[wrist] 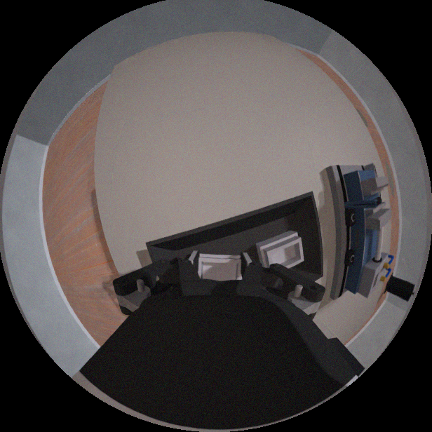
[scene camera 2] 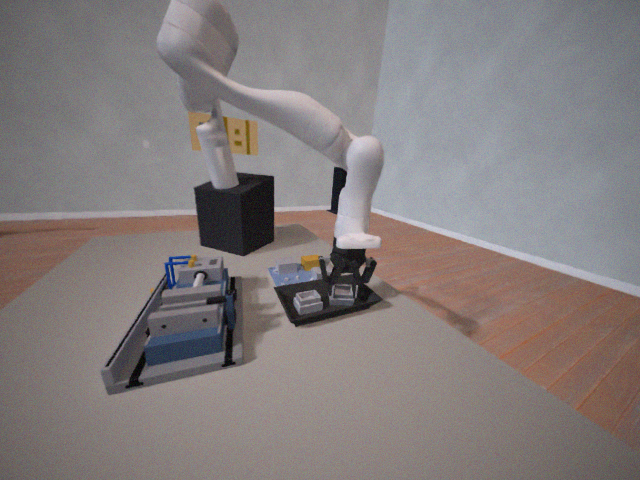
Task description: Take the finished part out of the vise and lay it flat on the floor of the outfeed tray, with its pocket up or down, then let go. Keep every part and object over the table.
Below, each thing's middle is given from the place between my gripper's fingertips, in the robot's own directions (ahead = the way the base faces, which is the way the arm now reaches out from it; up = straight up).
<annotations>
Right now the raised side rail [scene camera 2: 110, 374] is 400 mm to the right of my hand, 140 mm behind it and 10 mm below it.
</annotations>
